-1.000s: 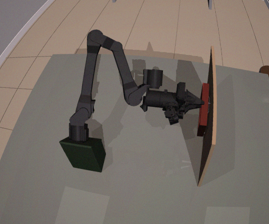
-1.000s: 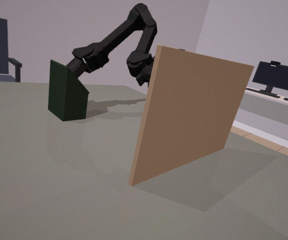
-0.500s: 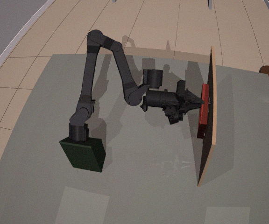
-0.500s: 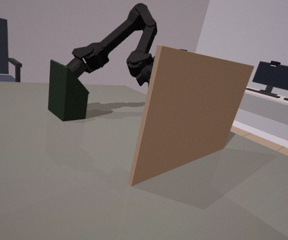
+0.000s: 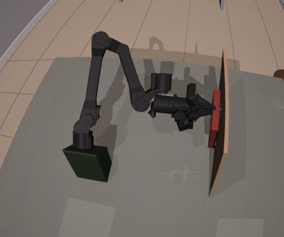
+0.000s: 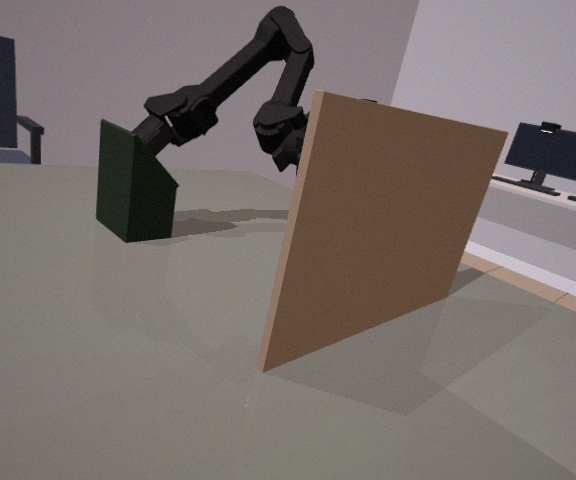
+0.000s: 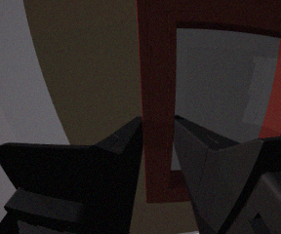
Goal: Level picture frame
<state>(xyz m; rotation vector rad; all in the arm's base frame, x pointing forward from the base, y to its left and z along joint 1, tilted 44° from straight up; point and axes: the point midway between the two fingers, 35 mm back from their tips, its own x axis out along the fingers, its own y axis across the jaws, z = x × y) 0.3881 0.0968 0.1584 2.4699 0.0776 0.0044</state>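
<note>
The red picture frame is 5 cm below my gripper tip, 1 cm to the left of it and 1 cm ahead of it. Round my gripper tip: tan wall board (6 cm below, 2 cm ahead, 1 cm to the left).
</note>
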